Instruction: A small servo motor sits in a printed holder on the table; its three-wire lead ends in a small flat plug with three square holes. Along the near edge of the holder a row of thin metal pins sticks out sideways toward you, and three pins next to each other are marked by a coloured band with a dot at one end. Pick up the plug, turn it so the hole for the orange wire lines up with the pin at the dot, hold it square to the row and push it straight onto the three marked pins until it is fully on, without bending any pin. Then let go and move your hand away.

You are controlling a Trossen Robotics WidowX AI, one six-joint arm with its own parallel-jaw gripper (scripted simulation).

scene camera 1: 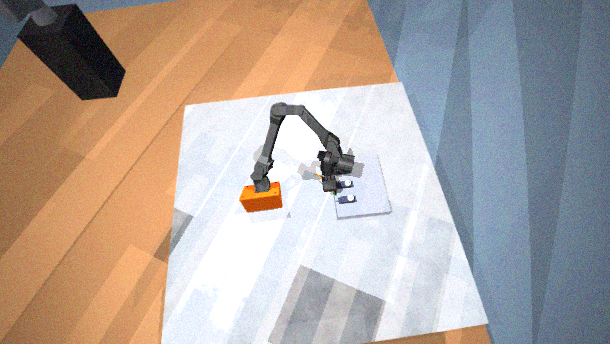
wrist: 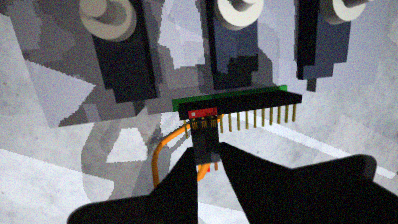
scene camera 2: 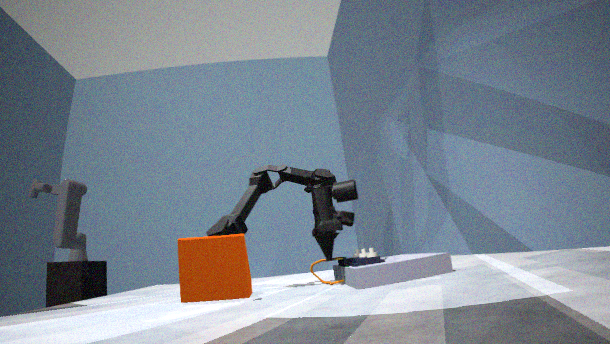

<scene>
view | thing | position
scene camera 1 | holder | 372, 200
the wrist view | my gripper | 206, 150
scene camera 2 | my gripper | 329, 259
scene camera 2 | holder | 406, 267
</scene>
